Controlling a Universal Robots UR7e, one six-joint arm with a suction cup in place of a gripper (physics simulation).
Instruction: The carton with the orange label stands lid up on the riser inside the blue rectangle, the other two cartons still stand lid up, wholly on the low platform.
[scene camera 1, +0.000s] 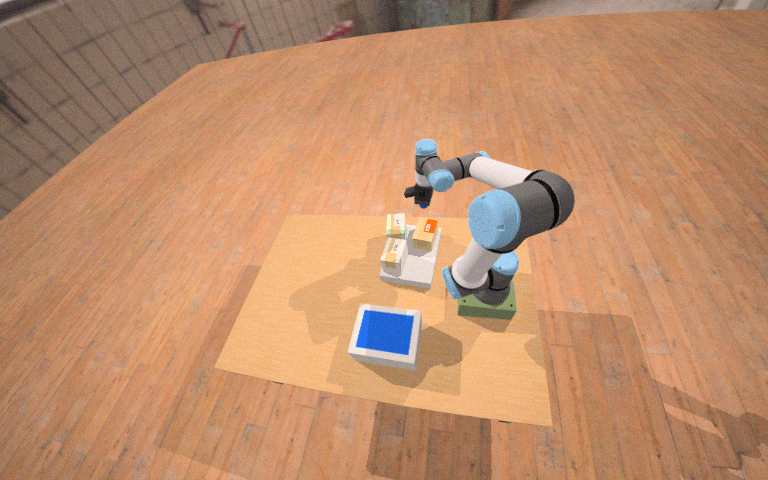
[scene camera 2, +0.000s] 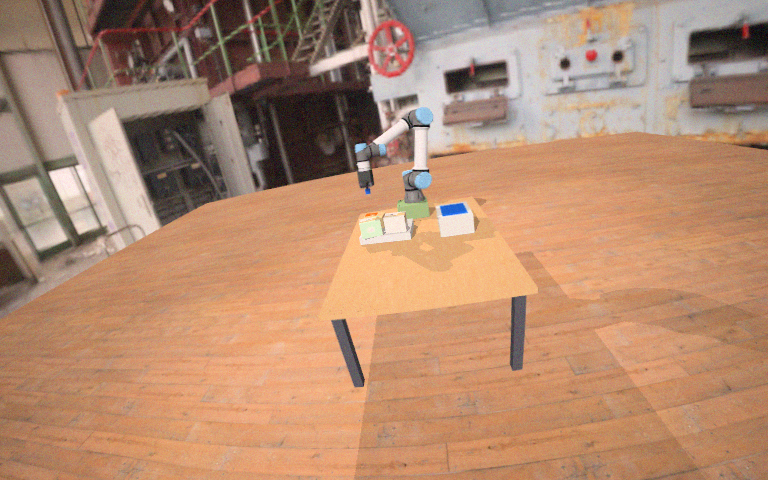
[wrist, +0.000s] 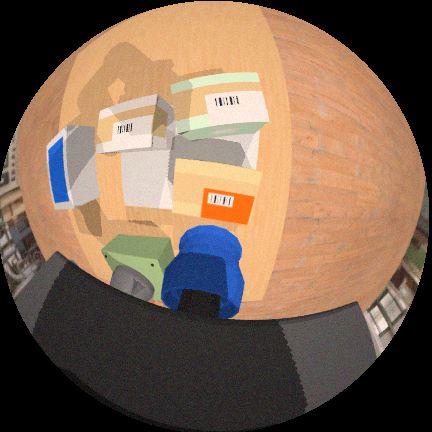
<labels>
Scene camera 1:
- riser with blue rectangle: on the table
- low platform
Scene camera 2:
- riser with blue rectangle
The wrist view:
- suction cup
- carton with orange label: on a low platform
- riser with blue rectangle
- low platform
</labels>
